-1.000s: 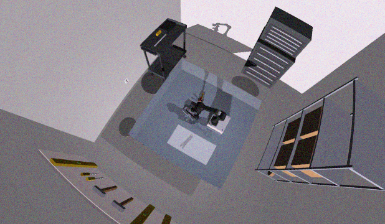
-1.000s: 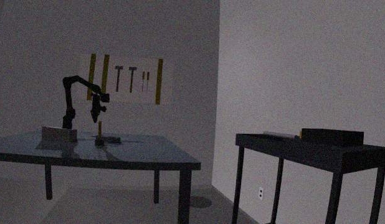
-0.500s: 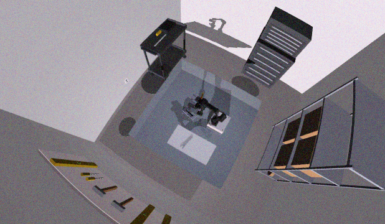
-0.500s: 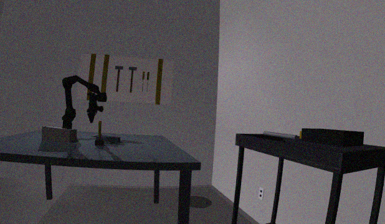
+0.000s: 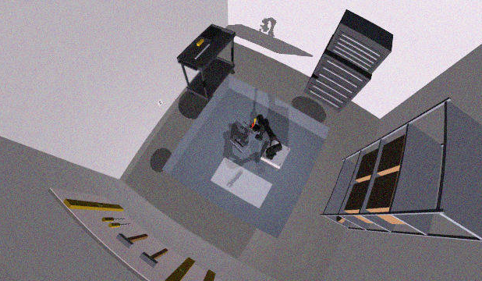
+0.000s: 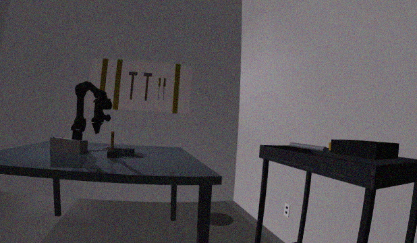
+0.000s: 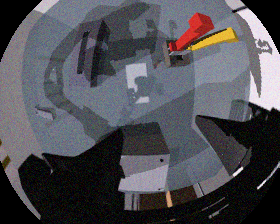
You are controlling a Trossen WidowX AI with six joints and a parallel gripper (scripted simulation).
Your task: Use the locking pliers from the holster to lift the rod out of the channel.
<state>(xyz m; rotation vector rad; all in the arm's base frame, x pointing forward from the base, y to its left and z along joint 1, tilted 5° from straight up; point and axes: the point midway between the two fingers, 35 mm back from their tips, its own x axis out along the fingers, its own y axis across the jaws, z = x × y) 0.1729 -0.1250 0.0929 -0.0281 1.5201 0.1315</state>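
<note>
My gripper tip is 12 cm short of the yellow handle, 9 cm to the left of it and 4 cm above it. The rest, counted from my gripper tip: small dark holster: 13 cm below, 12 cm ahead, 7 cm to the right; then grey channel block: 15 cm to the left, 15 cm ahead, 12 cm below; then grey strip: 50 cm to the left, 13 cm below.
</note>
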